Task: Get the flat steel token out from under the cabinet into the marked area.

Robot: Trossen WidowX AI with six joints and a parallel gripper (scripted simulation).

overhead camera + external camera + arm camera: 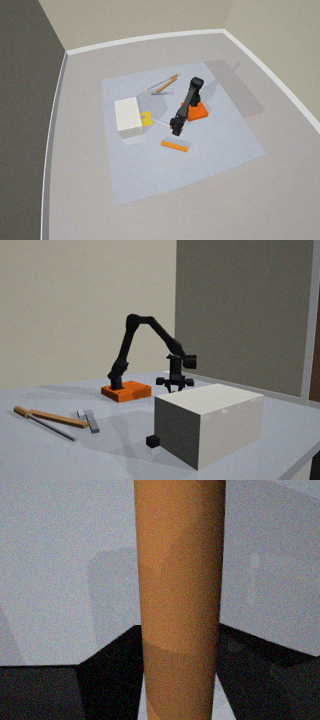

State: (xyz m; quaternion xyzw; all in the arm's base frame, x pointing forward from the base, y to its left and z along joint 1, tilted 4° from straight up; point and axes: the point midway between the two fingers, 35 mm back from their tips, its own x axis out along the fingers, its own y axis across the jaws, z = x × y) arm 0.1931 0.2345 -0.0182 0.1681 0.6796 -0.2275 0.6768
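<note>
Now: the orange flat bar 150 mm to the left of my gripper tip, 60 mm ahead of it and 10 mm above it. From my gripper tip the other things lie so: small grey token: 300 mm ahead, 180 mm to the right; wooden stick: 550 mm to the right, 20 mm ahead.
</note>
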